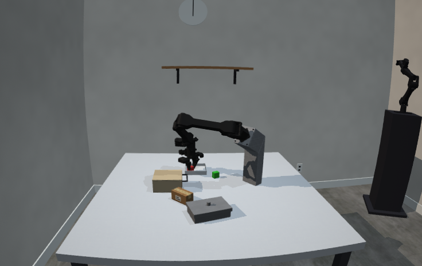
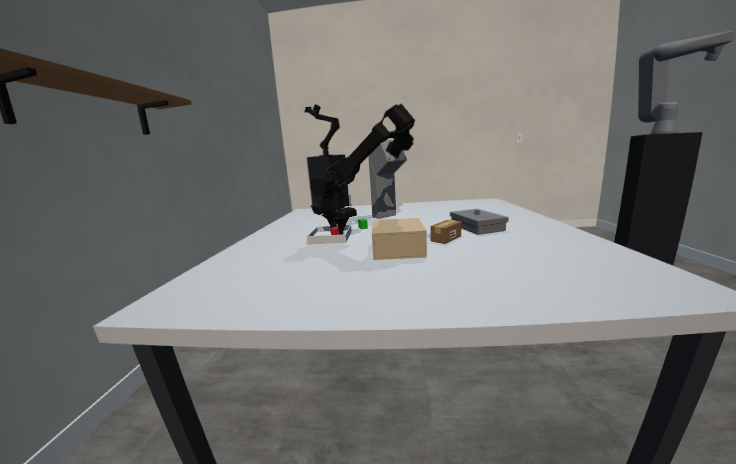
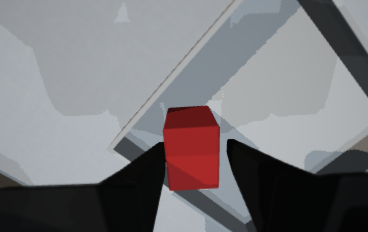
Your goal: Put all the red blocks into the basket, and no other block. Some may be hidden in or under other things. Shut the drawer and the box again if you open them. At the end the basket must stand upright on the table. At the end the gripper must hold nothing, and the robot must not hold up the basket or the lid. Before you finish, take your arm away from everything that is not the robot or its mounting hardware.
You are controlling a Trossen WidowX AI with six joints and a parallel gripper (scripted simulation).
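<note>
My hand is 310 mm past the knobbed lid, 450 mm to the right of it and 10 mm above it. From my hand the other things lie so: cardboard box (130 mm behind, 370 mm to the left, 20 mm below); dark grey box (310 mm behind, 450 mm to the left, 40 mm below); shallow basket (10 mm behind, 40 mm to the right, 50 mm below).
</note>
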